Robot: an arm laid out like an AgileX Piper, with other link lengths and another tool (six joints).
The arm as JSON. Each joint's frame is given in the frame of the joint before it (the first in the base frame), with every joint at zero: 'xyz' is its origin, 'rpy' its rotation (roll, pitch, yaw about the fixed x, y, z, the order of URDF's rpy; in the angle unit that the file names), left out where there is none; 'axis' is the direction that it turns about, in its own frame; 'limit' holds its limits. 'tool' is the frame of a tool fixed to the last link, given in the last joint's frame.
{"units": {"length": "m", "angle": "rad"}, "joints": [
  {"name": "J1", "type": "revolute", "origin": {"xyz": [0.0, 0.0, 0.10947]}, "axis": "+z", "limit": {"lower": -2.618, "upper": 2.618}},
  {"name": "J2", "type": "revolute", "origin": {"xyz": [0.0, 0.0, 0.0]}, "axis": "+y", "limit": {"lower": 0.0, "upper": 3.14}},
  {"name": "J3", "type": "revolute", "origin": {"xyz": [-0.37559, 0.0, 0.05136]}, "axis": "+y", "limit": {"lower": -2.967, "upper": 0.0}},
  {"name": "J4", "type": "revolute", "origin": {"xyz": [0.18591, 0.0, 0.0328]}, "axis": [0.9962, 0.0, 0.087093], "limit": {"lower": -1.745, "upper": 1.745}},
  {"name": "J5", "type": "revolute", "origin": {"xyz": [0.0, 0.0, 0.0]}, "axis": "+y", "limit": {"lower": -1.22, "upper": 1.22}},
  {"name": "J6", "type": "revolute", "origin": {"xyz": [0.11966, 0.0, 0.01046]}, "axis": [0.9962, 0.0, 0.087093], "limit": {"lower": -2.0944, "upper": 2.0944}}
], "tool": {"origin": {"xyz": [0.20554, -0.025, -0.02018], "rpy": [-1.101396, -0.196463, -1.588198]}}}
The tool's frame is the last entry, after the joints.
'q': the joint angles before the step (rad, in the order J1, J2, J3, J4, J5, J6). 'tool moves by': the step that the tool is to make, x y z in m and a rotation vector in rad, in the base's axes. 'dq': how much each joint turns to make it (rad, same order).
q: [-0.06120 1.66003 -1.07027 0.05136 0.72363 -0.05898]
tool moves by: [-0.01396 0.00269 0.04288 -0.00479 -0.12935 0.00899]
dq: [0.00002 -0.16697 0.04410 0.01015 -0.00599 -0.01484]
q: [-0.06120 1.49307 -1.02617 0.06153 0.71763 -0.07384]
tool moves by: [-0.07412 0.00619 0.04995 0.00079 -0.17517 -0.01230]
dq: [-0.00003 -0.35553 0.13169 0.00143 0.04841 0.01749]
